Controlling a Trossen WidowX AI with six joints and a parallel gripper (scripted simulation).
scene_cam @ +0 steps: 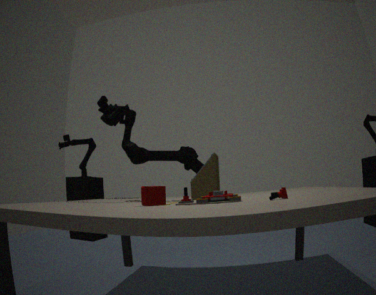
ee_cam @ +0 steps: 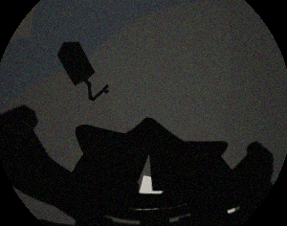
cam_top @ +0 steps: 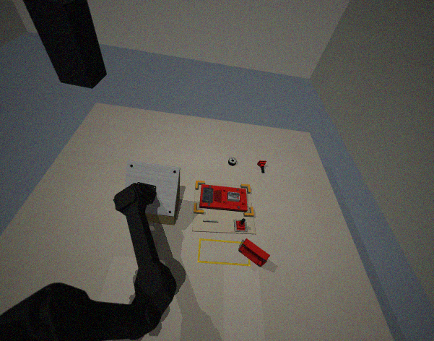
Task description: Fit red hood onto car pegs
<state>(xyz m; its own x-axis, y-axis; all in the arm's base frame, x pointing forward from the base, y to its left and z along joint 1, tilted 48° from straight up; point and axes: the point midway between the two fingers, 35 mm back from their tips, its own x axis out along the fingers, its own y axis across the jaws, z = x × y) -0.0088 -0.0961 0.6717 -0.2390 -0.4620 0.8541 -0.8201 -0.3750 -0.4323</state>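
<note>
Now: gripper tip 490 mm to the right of the red hood, 490 mm above it and 400 mm short of it. Also, from my gripper tip: grey wheel: 940 mm to the left, 520 mm below, 300 mm ahead.
</note>
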